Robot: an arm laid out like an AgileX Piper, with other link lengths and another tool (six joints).
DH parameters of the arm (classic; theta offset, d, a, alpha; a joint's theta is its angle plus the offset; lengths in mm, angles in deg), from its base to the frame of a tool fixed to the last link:
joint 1: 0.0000 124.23 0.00 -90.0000
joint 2: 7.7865 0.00 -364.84 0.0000
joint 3: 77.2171 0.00 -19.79 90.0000
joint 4: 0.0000 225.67 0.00 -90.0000
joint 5: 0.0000 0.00 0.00 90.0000
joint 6: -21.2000 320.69 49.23 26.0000
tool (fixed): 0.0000 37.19 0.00 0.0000
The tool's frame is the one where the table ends.
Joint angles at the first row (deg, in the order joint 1, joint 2, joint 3, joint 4, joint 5, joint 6):
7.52, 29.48, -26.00, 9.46, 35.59, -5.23
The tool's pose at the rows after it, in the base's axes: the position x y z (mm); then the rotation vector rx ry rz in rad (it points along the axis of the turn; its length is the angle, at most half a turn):
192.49 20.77 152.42 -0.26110 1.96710 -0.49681
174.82 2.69 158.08 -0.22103 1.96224 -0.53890
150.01 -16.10 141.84 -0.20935 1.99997 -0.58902
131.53 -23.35 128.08 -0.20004 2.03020 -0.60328
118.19 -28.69 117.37 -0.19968 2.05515 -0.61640
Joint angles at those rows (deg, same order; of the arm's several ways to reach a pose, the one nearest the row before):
7.52, 25.39, -28.92, 6.72, 41.01, -3.49
7.42, 21.16, -31.47, 2.54, 46.98, 0.50
7.42, 17.46, -31.90, -0.83, 53.35, 3.00
7.42, 14.66, -31.90, -1.81, 57.76, 4.20
7.42, 12.93, -31.90, -2.46, 60.96, 4.74

